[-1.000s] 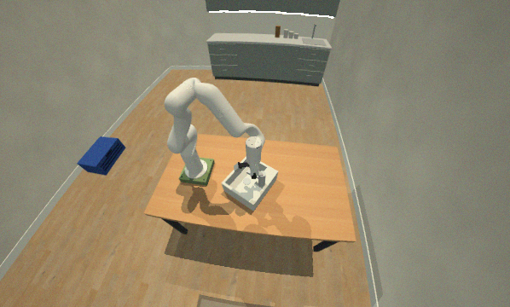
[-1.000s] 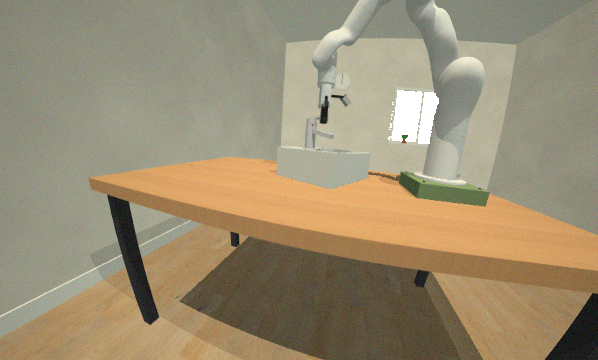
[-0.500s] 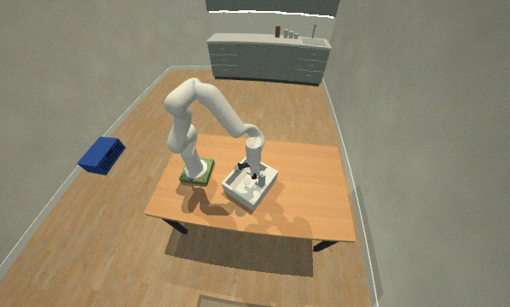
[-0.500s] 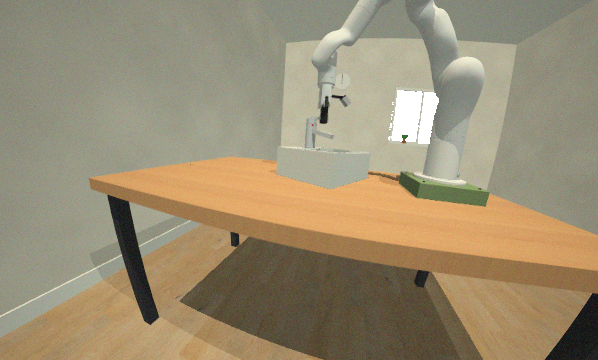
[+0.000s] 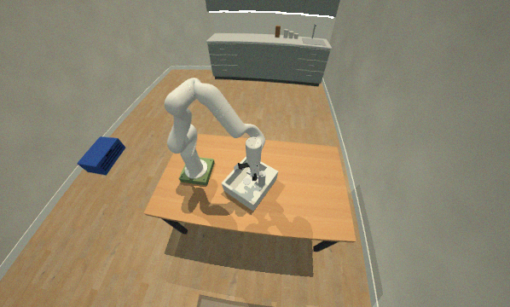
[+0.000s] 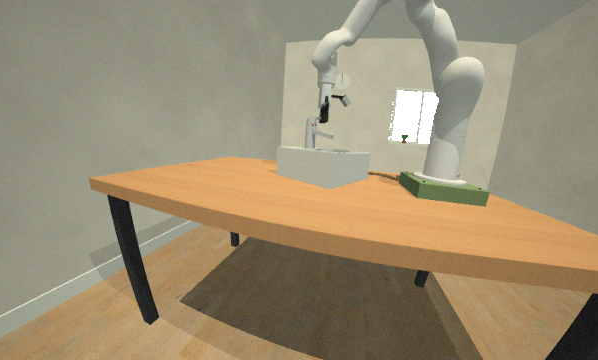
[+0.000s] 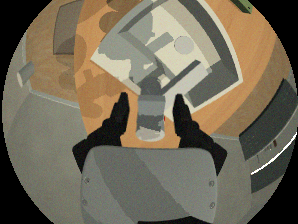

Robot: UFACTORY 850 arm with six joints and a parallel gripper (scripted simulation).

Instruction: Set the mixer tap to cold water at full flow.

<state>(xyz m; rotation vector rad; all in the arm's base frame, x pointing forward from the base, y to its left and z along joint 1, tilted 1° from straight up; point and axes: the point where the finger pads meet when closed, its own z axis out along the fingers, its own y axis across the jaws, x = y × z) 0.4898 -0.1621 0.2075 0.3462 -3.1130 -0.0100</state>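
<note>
Now: the grey lever 20 mm ahead of my hand. Also, from my hand: white basin 40 mm behind, 80 mm to the left, 230 mm below.
</note>
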